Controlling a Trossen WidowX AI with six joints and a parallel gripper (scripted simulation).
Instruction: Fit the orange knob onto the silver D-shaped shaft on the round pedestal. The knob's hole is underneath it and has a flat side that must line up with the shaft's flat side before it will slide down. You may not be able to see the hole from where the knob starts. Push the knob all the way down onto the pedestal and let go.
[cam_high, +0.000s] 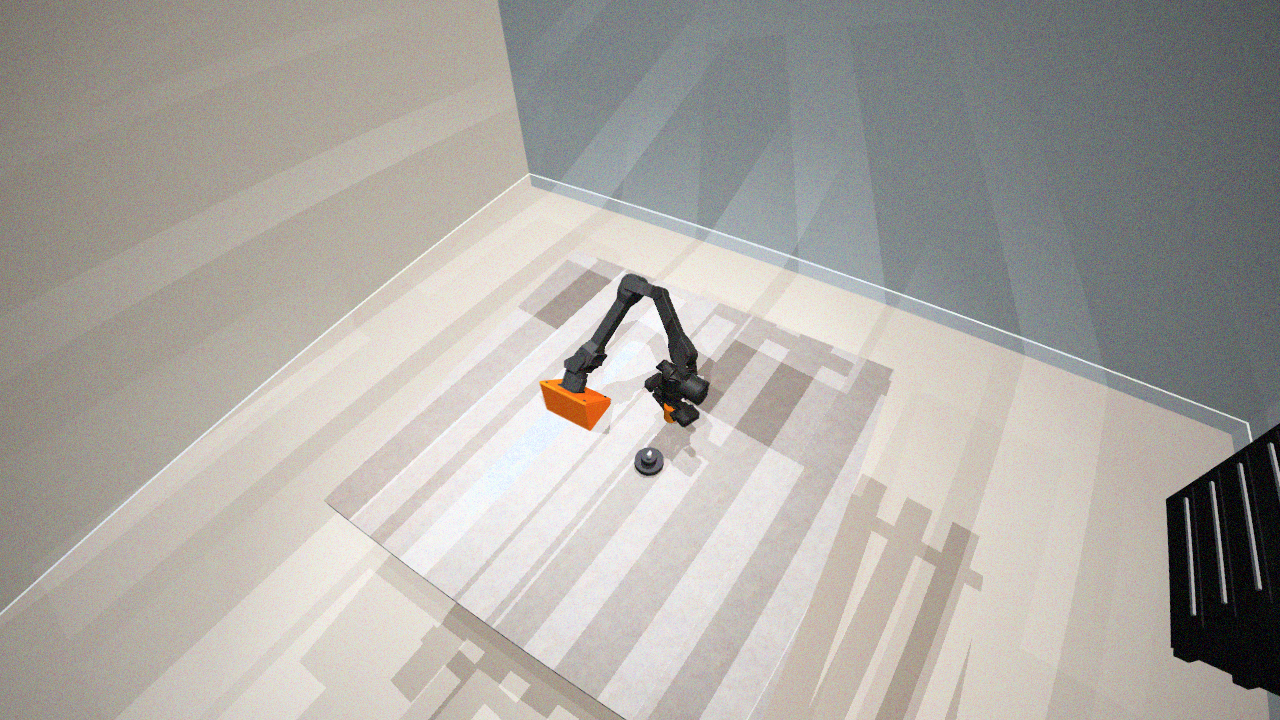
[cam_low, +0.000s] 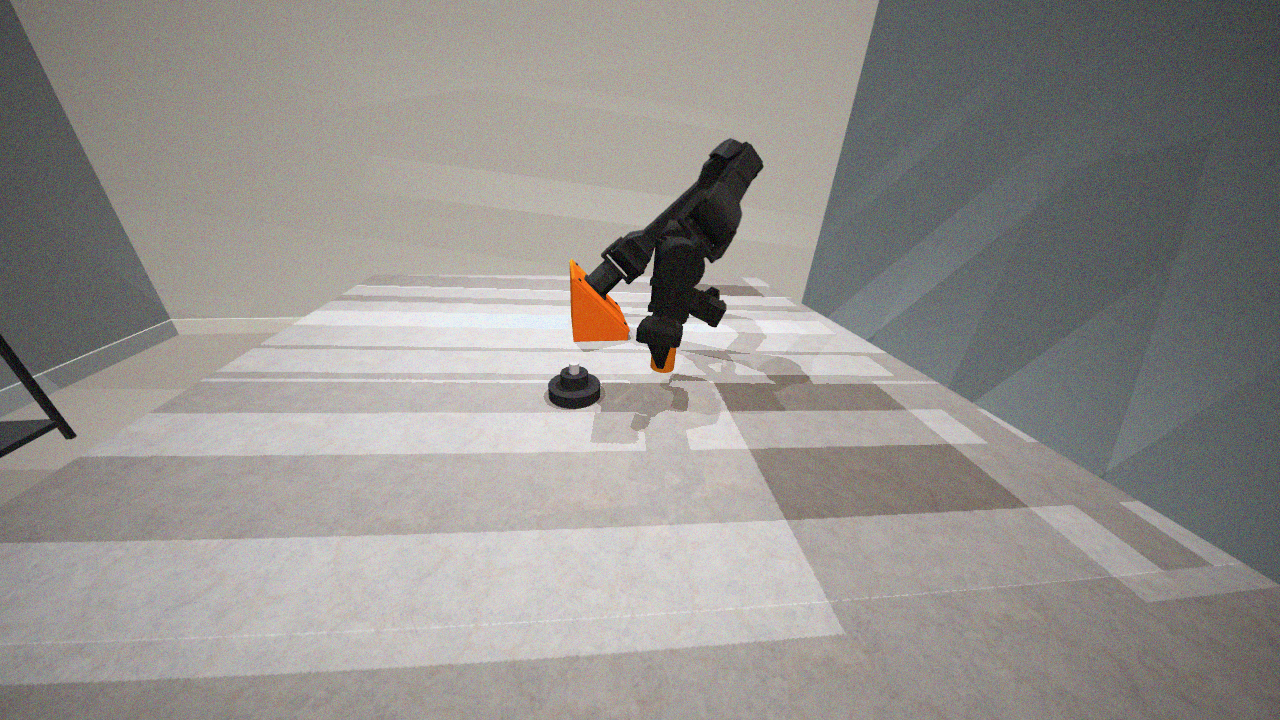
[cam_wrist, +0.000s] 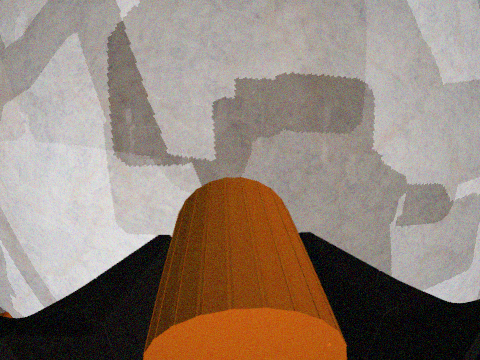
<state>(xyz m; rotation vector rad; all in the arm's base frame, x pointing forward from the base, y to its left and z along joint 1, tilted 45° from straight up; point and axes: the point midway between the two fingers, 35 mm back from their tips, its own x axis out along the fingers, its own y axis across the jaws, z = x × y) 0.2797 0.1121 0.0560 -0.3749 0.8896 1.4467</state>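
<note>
The round dark pedestal lies 150 mm to the right of my gripper tip, 30 mm ahead of it and 20 mm below it. The rest, counted from my gripper tip: orange knob: 30 mm above.
</note>
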